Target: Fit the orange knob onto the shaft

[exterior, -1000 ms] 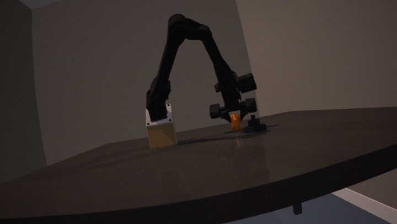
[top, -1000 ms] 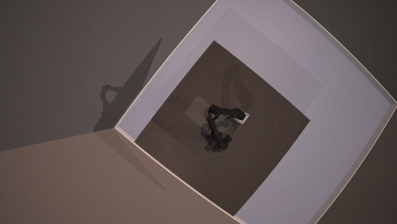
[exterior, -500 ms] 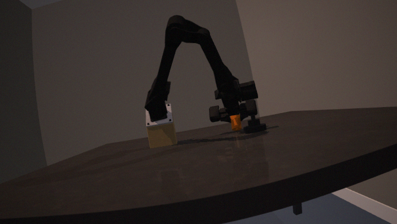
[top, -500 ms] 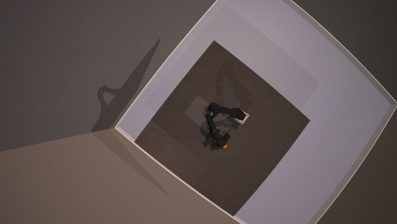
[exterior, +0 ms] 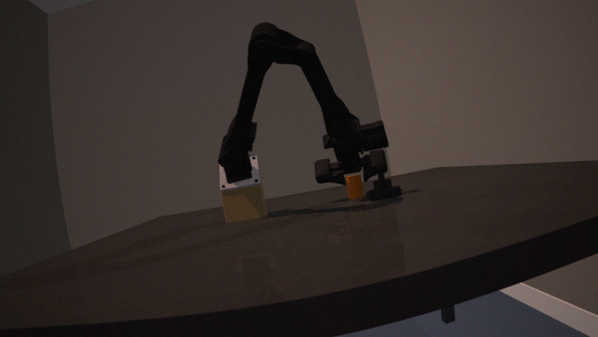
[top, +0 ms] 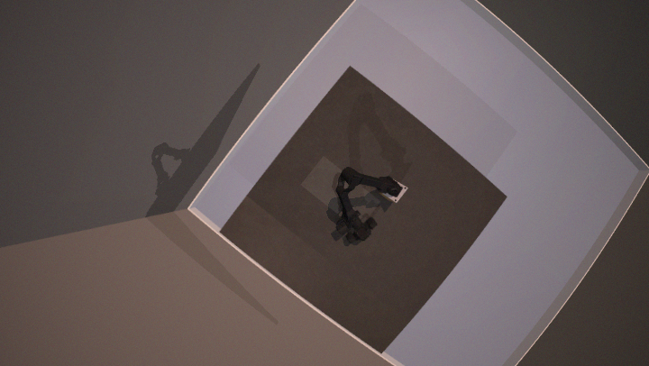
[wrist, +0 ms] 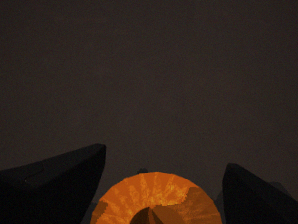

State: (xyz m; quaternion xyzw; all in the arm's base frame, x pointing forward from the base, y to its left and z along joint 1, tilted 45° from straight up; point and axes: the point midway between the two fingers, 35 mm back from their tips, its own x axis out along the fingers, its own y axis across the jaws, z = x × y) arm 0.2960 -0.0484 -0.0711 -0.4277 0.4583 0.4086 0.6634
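Right now the orange knob is 1 cm behind my gripper tip, 3 cm to the right of it and 1 cm below it. Also, from my gripper tip: round pedestal: 2 cm ahead, 15 cm to the right, 1 cm below.
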